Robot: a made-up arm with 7 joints. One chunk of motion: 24 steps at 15 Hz.
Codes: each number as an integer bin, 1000 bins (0 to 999) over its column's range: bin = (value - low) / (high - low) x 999, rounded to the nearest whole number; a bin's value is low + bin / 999 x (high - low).
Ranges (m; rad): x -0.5..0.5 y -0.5..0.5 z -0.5..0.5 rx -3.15..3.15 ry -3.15..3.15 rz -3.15..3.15
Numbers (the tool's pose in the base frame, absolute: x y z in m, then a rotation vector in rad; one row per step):
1: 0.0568 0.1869 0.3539 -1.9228 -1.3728 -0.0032
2: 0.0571 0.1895 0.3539 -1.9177 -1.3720 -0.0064
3: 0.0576 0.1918 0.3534 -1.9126 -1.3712 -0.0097
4: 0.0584 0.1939 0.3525 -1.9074 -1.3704 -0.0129
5: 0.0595 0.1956 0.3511 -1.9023 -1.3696 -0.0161
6: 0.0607 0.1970 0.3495 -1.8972 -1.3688 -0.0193
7: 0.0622 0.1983 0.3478 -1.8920 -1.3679 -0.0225
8: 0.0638 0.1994 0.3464 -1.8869 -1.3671 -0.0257
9: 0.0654 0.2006 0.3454 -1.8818 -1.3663 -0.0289
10: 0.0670 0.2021 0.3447 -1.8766 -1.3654 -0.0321
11: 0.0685 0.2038 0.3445 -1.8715 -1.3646 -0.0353
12: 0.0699 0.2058 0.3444 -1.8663 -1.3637 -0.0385
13: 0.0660 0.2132 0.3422 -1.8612 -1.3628 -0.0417
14: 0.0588 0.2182 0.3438 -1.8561 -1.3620 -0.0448
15: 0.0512 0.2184 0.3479 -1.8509 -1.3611 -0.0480
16: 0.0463 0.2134 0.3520 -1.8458 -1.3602 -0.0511
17: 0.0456 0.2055 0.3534 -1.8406 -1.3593 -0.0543
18: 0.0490 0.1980 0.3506 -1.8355 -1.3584 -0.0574
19: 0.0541 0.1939 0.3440 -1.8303 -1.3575 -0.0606
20: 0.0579 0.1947 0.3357 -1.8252 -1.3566 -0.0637
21: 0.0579 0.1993 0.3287 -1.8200 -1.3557 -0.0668
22: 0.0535 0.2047 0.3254 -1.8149 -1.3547 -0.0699
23: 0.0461 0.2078 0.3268 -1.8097 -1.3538 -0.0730
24: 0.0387 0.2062 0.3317 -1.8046 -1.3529 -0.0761
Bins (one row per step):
1: 556 686 853 195 282 499
2: 557 689 853 195 282 498
3: 557 691 853 196 282 498
4: 558 693 852 197 282 497
5: 559 695 850 198 282 497
6: 560 696 849 199 282 496
7: 562 698 847 199 283 496
8: 563 699 846 200 283 495
9: 565 700 845 201 283 495
10: 566 701 844 202 283 494
11: 568 703 844 203 283 494
12: 569 705 844 204 283 493
13: 565 712 841 204 283 493
14: 558 717 843 205 284 492
15: 551 718 847 206 284 492
16: 546 713 851 207 284 491
17: 545 705 853 208 284 491
18: 548 697 850 208 284 490
19: 554 693 843 209 284 490
20: 557 694 835 210 284 489
21: 557 699 828 211 285 489
22: 553 704 825 212 285 488
23: 546 707 826 213 285 488
24: 538 705 831 213 285 487

